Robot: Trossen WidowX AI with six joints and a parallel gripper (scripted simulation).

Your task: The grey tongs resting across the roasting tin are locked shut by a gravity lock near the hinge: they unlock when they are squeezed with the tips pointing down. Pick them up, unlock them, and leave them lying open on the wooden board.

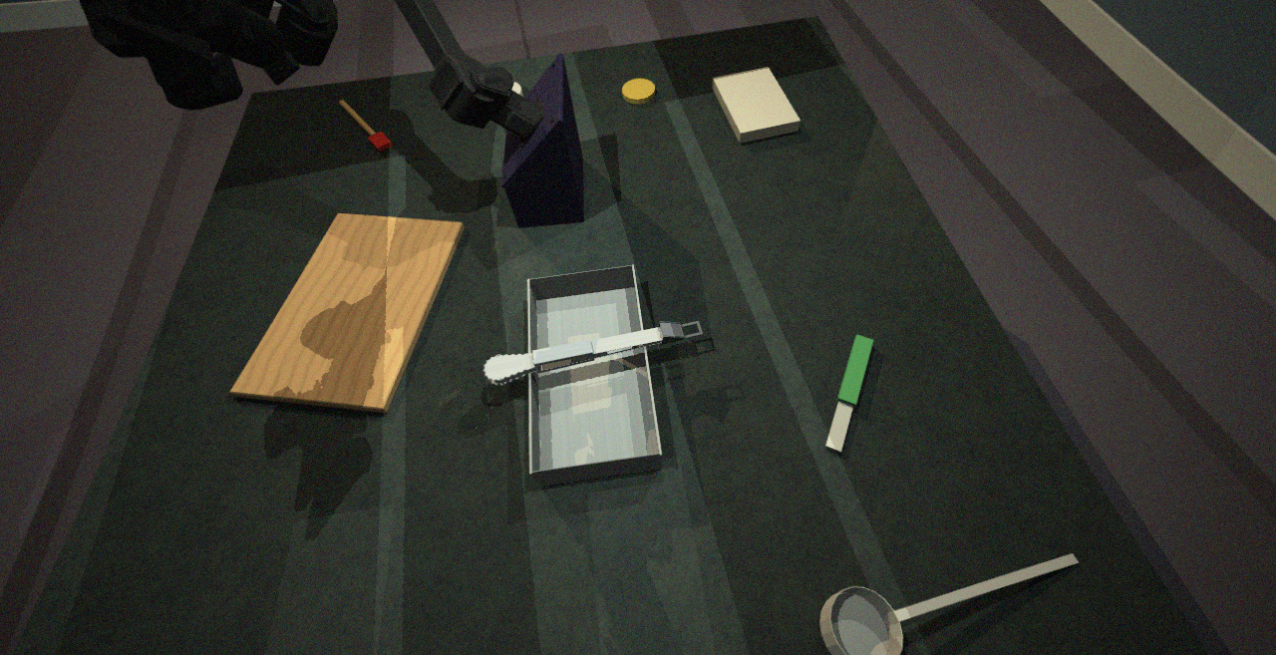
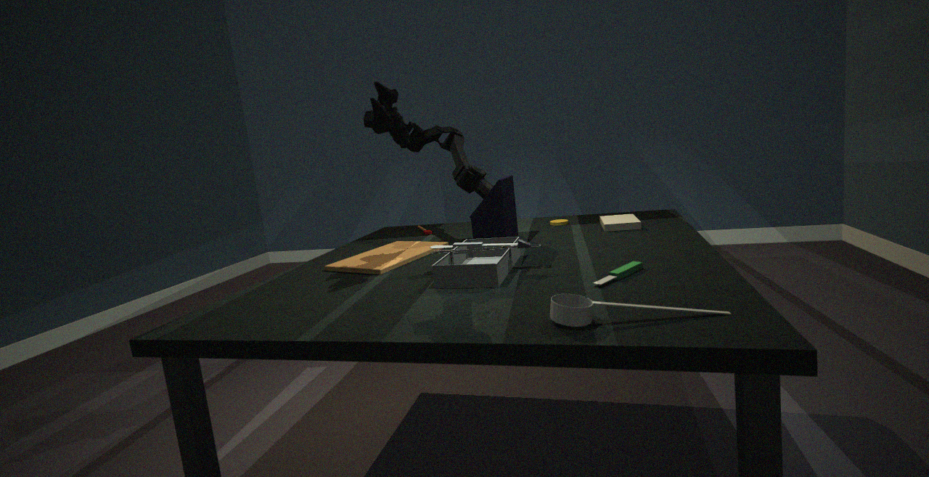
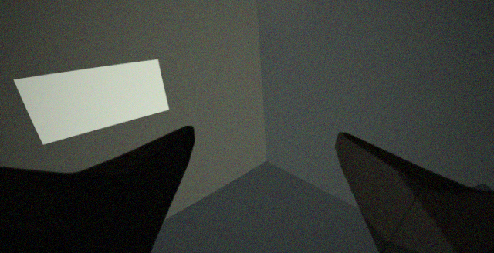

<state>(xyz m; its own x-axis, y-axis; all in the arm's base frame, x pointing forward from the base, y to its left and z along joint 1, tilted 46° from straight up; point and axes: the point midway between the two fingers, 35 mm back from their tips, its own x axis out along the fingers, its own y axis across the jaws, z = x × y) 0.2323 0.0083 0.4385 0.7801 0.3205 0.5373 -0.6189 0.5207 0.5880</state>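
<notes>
Right now my gripper tip is 19 cm short of the roasting tin, 31 cm to the right of it and 52 cm above it. From my gripper tip the other things lie so: yellow disc 44 cm behind, 54 cm to the left, 54 cm below; wooden board 4 cm behind, 4 cm to the right, 54 cm below; green-handled tool 32 cm ahead, 65 cm to the left, 54 cm below.
</notes>
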